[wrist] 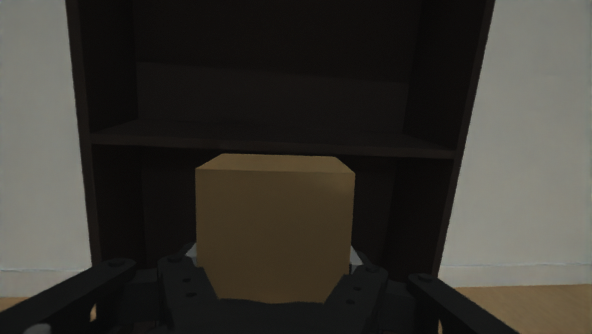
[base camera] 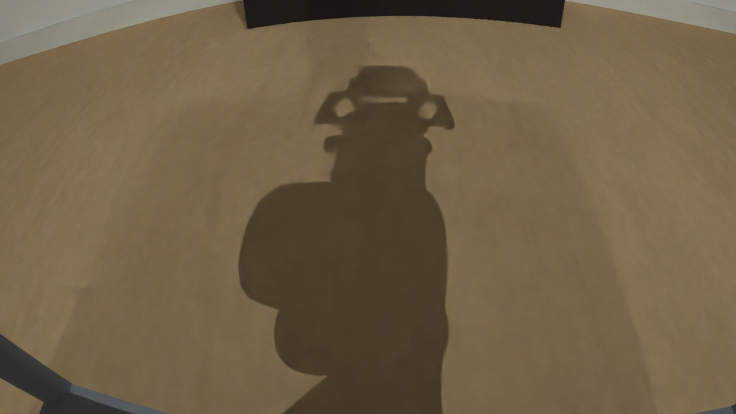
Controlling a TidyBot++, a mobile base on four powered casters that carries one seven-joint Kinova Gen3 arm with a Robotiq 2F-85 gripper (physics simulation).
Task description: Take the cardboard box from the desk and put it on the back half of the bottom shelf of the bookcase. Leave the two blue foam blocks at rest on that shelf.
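Places are measured from the arm's base along level axes (x ahead, y left, z up), in centimetres.
Pixels of known places: gripper, fingertip midpoint: (wrist: 276, 255).
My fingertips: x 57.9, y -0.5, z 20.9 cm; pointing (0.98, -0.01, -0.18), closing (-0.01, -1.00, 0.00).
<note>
Behind a point stands the place of what it marks.
The cardboard box (wrist: 275, 230) @[x 54.3, y -0.4, z 24.1 cm] is held between the two fingers of my gripper (wrist: 276, 255) @[x 57.9, y -0.5, z 20.9 cm], which is shut on it, in the lower middle of the wrist view. The box looks upright, in front of the dark bookcase (wrist: 275, 142) (base camera: 404, 11) @[x 106.6, y 0.0, z -38.4 cm]. A bookcase shelf runs behind and just above the box's top edge. The bottom shelf is hidden behind the box and gripper in the wrist view. In the base camera view the foot of the bookcase shows at the top edge. The two blue foam blocks and the desk do not show in either view.
A pale wall (wrist: 535, 140) @[x 147.6, y -88.9, z 17.7 cm] (base camera: 56, 12) @[x 126.7, y 124.3, z -26.7 cm] with a white skirting board stands behind the bookcase on both sides. The tan floor (base camera: 514, 231) @[x 40.7, y -11.7, z -39.7 cm] lies between the base and the bookcase, with the arm's shadow on it. Dark parts of the base (base camera: 30, 365) @[x 14.5, y 23.0, z -24.4 cm] show at the lower left.
</note>
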